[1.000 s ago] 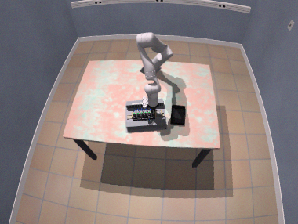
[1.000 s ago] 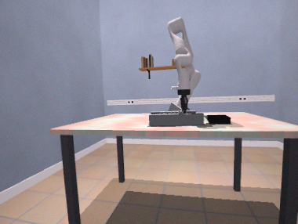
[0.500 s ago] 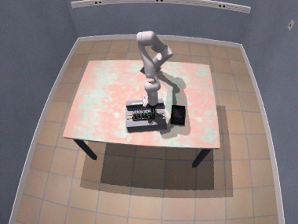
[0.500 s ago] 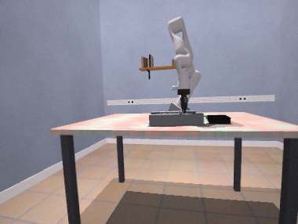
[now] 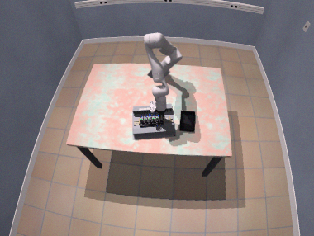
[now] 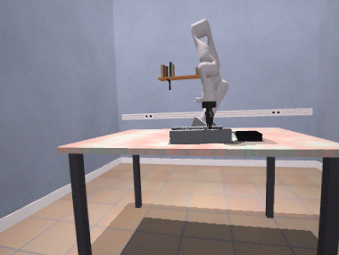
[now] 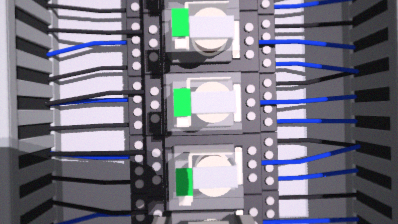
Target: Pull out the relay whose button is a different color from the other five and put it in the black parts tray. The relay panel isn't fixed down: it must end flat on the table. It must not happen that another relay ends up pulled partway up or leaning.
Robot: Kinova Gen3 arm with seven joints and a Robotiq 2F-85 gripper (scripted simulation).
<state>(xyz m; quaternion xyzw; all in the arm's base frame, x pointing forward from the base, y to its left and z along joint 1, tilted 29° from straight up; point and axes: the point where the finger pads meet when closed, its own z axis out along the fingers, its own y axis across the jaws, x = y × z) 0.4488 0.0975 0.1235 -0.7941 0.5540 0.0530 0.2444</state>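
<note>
Right now the black parts tray is 19 cm to the left of my hand, 6 cm behind it and 5 cm below it. Also, from my hand: grey relay panel 6 cm to the right, 3 cm below, 2 cm ahead.
</note>
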